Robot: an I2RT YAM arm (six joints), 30 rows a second.
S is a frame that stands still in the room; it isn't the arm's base.
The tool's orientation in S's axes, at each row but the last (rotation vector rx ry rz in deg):
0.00 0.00 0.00
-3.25 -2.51 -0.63
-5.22 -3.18 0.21
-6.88 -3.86 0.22
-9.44 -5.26 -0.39
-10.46 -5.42 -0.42
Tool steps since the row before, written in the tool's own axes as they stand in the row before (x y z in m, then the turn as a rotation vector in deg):
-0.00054 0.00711 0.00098 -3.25 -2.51 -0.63
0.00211 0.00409 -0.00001 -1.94 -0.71 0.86
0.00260 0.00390 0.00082 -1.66 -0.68 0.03
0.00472 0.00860 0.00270 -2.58 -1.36 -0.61
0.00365 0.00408 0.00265 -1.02 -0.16 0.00
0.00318 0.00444 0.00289 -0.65 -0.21 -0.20
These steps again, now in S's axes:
-0.00054 0.00711 0.00098 -3.25 -2.51 -0.63
0.00216 0.00406 -0.00015 -1.98 -0.64 0.81
0.00255 0.00397 0.00060 -1.66 -0.68 0.00
0.00453 0.00890 0.00196 -2.53 -1.44 -0.61
0.00345 0.00446 0.00227 -1.02 -0.16 -0.07
0.00297 0.00490 0.00233 -0.63 -0.24 -0.22

